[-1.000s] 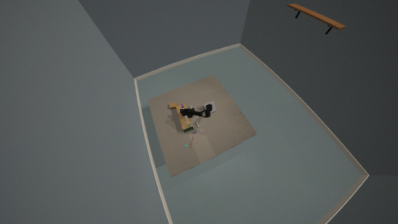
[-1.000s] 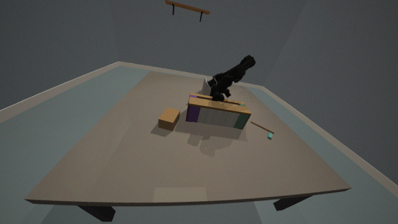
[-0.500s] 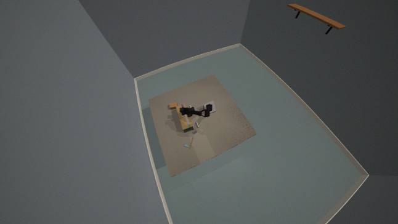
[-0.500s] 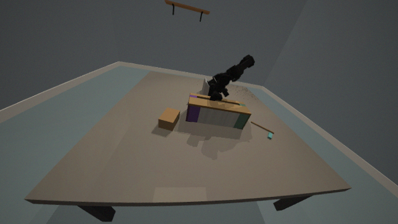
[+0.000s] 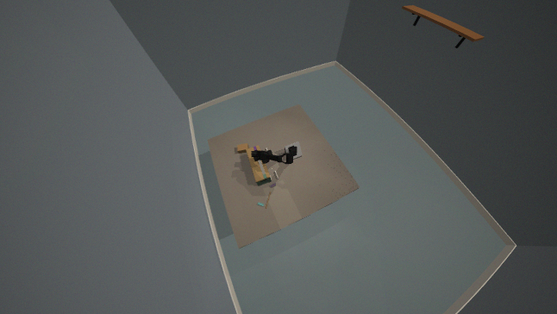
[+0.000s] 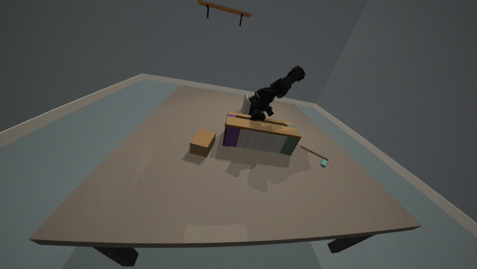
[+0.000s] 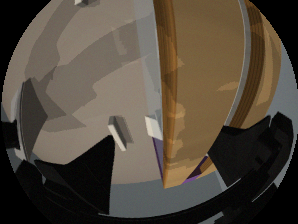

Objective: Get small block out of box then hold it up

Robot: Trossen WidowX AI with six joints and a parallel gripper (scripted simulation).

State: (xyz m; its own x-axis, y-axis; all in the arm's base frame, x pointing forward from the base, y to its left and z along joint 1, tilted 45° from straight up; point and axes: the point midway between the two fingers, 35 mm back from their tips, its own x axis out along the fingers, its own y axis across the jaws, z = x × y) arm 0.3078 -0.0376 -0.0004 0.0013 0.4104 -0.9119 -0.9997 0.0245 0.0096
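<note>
Right now my gripper tip is 6 cm short of the block and 2 cm to the left of it. Also, from my gripper tip: purple piece: 30 cm to the left, 9 cm below, 1 cm ahead; thin stick: 42 cm to the left, 10 cm ahead, 9 cm below; teal head: 43 cm to the left, 18 cm ahead, 9 cm below.
</note>
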